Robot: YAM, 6 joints.
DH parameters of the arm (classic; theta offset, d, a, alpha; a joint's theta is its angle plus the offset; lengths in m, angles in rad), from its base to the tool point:
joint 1: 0 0.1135 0.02 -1.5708
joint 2: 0 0 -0.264 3.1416
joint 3: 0.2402 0 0.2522 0
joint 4: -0.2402 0 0.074 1.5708
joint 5: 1.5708 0 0 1.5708
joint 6: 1.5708 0.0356 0 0
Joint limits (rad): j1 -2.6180..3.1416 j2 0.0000..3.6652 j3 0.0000..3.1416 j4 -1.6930..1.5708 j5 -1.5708..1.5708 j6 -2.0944..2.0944
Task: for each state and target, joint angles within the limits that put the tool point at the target. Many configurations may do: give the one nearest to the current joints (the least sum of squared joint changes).
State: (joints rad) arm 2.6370 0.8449 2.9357 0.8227 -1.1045 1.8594
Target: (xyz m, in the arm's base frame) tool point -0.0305 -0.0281 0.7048
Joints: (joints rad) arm 2.9317 1.4750 2.5960 0.7265 -1.2547 1.8594
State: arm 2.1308 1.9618 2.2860 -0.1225 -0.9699 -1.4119
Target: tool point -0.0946 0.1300 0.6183
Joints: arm 2.0047 1.2739 2.0547 -0.3590 -1.0675 -1.4119
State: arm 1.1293 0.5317 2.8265 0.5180 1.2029 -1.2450
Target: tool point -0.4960 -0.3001 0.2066
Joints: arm 0.4915 0.2080 2.9359 0.4676 1.0299 -1.2450
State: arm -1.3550 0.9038 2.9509 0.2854 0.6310 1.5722
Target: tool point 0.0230 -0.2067 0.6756
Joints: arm -1.3531 1.5603 2.3658 0.0963 0.6731 1.5722
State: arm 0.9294 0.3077 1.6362 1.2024 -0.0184 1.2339
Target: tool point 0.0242 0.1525 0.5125
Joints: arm 1.3844 0.9623 1.0612 1.0232 -0.1264 1.2339
